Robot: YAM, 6 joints.
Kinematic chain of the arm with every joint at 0, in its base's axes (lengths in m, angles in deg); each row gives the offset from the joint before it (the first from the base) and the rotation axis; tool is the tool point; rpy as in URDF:
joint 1: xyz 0 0 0.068 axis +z
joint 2: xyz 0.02 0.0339 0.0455 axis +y
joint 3: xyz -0.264 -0.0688 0 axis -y
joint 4: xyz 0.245 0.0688 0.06 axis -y
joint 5: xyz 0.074 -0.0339 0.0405 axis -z
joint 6: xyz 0.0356 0 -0.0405 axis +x
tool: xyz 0 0 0 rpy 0 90 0
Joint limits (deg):
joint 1: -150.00..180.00
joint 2: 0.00..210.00
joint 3: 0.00..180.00
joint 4: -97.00..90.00
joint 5: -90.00..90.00
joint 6: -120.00..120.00
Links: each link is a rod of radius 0.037 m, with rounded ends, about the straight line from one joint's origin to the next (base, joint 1, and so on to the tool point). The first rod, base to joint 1, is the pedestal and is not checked.
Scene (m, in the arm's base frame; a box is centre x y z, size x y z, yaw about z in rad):
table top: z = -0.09
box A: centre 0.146 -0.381 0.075 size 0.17 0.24 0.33 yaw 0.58
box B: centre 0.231 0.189 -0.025 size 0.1 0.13 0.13 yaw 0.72
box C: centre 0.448 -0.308 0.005 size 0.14 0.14 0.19 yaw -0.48
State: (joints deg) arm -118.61 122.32 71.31 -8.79 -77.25 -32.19
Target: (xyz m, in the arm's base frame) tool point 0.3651 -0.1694 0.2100
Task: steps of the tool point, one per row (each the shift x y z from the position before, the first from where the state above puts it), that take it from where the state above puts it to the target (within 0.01 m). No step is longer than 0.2 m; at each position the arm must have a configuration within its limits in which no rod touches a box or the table.
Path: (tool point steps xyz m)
1: -0.0007 -0.0330 0.1194
2: 0.0187 0.0060 0.1323
3: 0.0348 0.0502 0.1290
4: 0.0451 0.0937 0.1085
5: 0.0480 0.1304 0.0732
6: 0.0430 0.1541 0.0263
7: -0.0097 -0.1315 -0.0220
8: 0.0459 -0.1124 -0.0578
9: 0.0844 -0.0682 -0.0865
10: 0.0962 -0.0116 -0.1049
11: 0.0801 0.0426 -0.1124
12: 0.0418 0.0808 -0.1083

